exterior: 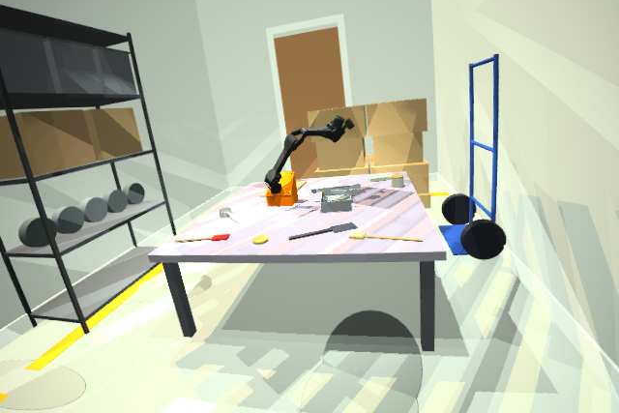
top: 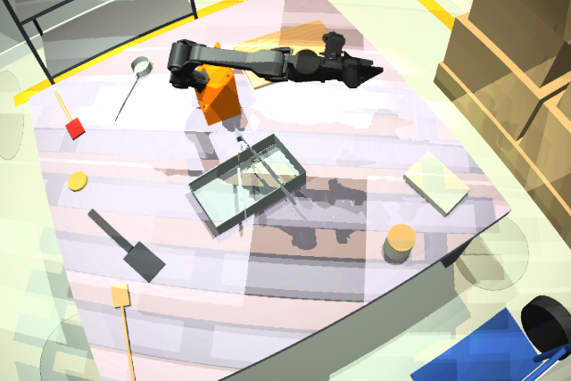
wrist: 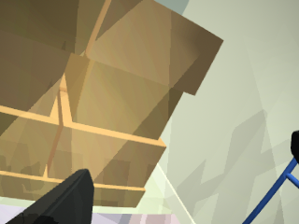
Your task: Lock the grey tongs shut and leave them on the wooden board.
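Now: the yellow mark 13 cm behind my gripper tip, 35 cm to the right of it and 33 cm below it. From my gripper tip the other things lie so: white block (20 cm ahead, 15 cm to the left, 38 cm below); then grey roasting tin (6 cm behind, 36 cm to the right, 37 cm below); then wooden board (51 cm behind, 1 cm to the right, 39 cm below).
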